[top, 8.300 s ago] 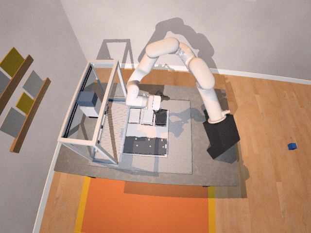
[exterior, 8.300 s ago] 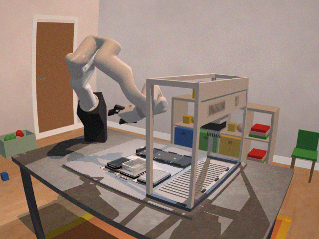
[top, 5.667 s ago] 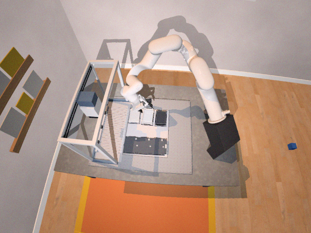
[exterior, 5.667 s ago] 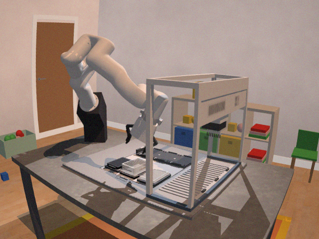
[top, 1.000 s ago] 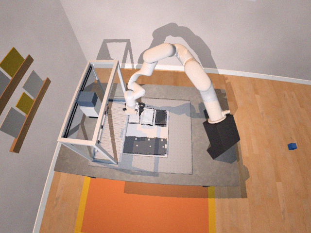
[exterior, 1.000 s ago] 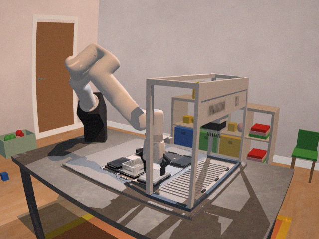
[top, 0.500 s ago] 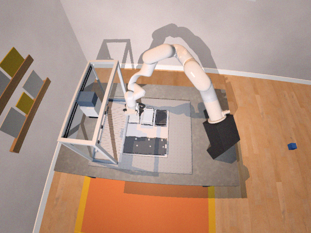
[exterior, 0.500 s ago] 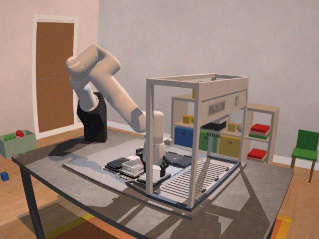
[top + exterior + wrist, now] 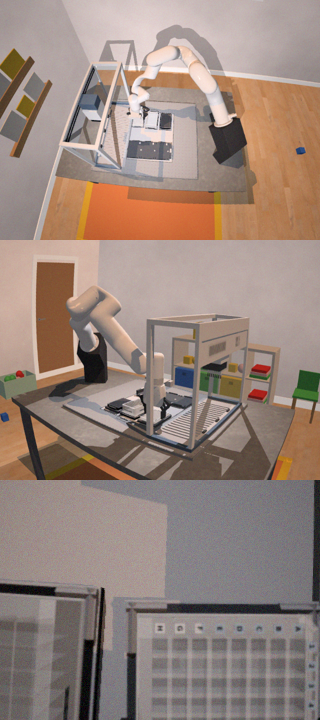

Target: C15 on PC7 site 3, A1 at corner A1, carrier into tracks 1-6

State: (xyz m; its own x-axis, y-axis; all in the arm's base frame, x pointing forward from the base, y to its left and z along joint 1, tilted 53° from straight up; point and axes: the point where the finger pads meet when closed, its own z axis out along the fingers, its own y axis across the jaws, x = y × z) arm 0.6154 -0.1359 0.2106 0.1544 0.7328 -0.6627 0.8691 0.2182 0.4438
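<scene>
The pale 96-well plate is 1 cm below my hand. Also, from my hand: dark plate C16: 22 cm behind, 5 cm to the left, 1 cm below; then white deep-well block: 11 cm behind, 3 cm to the left; then post: 22 cm above, 17 cm to the right, 6 cm ahead.
</scene>
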